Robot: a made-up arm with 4 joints.
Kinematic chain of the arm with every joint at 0, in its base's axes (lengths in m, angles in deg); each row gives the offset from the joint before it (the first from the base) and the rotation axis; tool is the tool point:
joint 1: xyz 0 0 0.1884 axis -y
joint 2: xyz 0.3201 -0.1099 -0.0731 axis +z
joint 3: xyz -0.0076 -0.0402 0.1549 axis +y
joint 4: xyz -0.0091 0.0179 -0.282 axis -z
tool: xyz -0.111 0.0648 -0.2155
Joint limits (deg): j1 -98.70..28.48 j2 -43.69..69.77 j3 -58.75..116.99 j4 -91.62..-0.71
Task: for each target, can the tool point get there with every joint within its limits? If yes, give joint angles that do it. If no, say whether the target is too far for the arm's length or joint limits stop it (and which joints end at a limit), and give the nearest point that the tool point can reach.
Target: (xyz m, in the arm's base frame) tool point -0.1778 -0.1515 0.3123
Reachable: yes | joints -83.22 -6.43 48.35 -63.81
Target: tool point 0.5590 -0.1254 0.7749
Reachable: no: joint limits stop it (at a limit: joint 3) | nearest point 0.3006 -0.1234 0.5038 | short by 0.375 m
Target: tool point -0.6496 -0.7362 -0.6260
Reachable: no: too far | nearest point -0.3241 -0.4058 -0.3645 | short by 0.532 m
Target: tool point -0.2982 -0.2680 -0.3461
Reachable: yes | joints -80.68 -34.56 -41.60 -38.16
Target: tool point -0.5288 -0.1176 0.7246
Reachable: no: joint limits stop it (at a limit: joint 1, joint 3) | nearest point -0.2661 -0.1156 0.5333 | short by 0.325 m
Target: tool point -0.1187 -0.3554 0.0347
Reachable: yes | joints -21.39 33.57 43.45 -19.13
